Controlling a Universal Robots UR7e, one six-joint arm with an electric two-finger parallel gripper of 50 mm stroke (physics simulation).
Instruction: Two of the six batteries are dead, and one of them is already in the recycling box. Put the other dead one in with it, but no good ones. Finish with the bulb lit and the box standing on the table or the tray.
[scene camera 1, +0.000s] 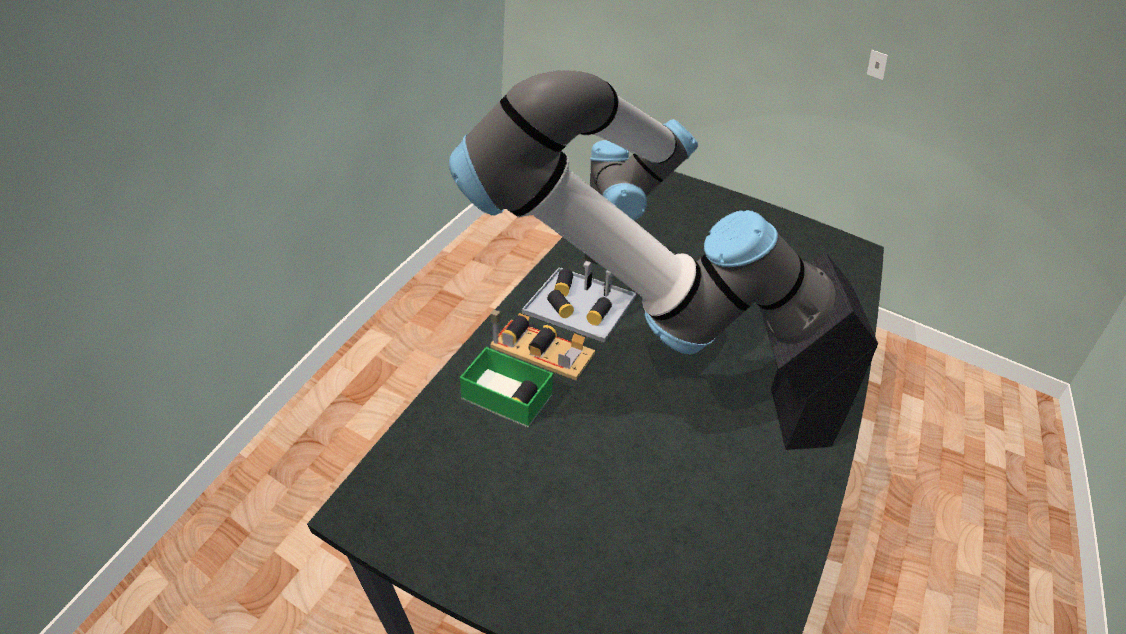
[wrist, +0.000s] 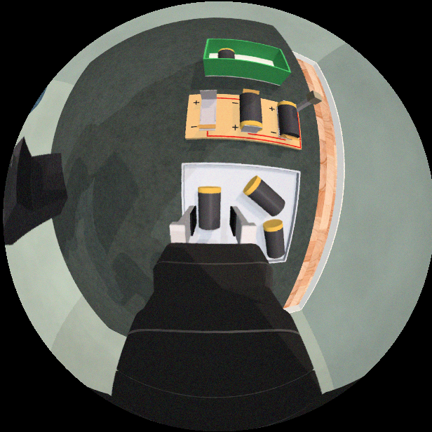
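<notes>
My gripper is open and empty over the tray. A black battery with a yellow end lies in the tray below the fingers. An angled battery and another battery lie beside it. The wooden board holds a middle battery and an end battery; its third holder is empty. The green box stands on the table with one battery inside. I cannot make out a bulb.
A grey post with a block-shaped end rises at the board's end, near the table edge. The board stands between the tray and the green box. The robot's dark pedestal stands on the table's other side.
</notes>
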